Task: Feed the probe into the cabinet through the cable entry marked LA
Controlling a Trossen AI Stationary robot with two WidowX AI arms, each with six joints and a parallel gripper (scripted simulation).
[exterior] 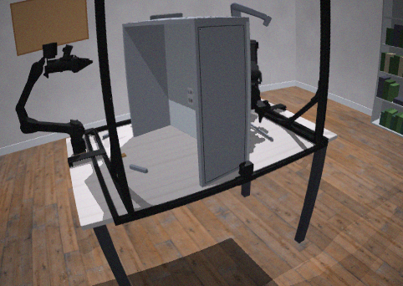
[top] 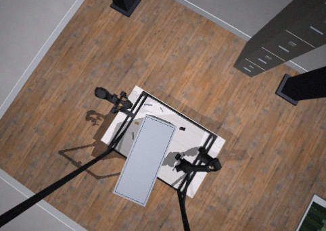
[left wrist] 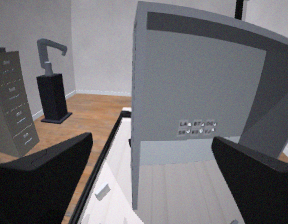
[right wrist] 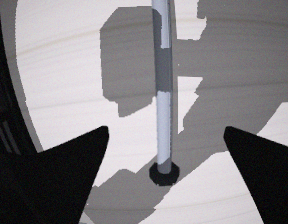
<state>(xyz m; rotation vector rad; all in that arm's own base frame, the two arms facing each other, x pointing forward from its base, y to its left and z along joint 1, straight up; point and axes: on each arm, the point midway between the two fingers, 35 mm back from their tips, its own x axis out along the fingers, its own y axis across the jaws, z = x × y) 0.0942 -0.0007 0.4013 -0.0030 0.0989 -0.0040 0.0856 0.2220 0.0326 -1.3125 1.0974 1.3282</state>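
The flat black piece lies 29 cm ahead of my right hand, 16 cm to the left of it and 4 cm below it.
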